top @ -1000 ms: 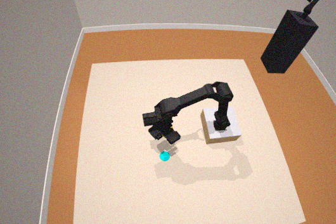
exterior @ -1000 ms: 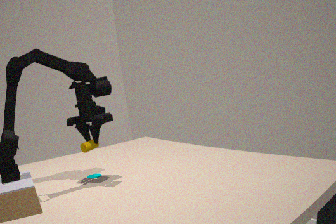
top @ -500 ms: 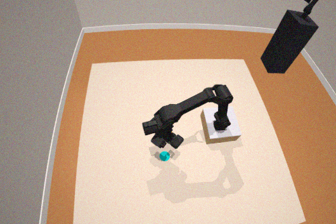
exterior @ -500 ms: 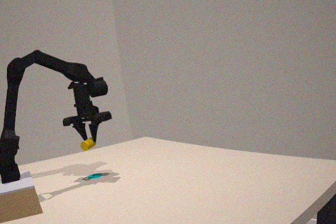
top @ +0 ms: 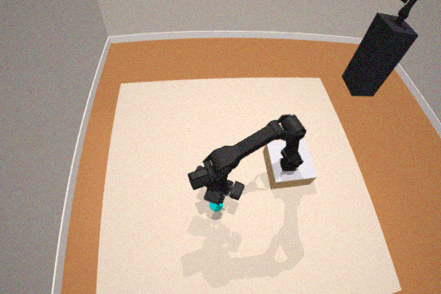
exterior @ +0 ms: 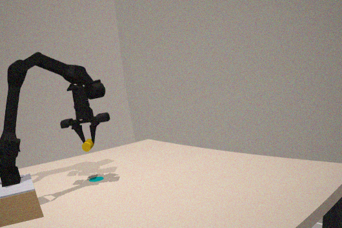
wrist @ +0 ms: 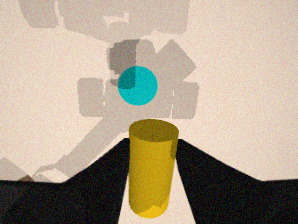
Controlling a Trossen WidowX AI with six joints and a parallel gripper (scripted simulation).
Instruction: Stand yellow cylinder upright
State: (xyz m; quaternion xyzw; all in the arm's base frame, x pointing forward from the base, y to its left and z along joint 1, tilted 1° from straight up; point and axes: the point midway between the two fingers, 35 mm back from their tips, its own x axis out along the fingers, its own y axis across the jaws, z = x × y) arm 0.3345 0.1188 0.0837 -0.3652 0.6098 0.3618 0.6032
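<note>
Now: the cyan circle 140 mm below my gripper tip and 20 mm to the left of it. From my gripper tip the other things lie so: yellow tall cylinder: 20 mm to the right, 10 mm behind.
</note>
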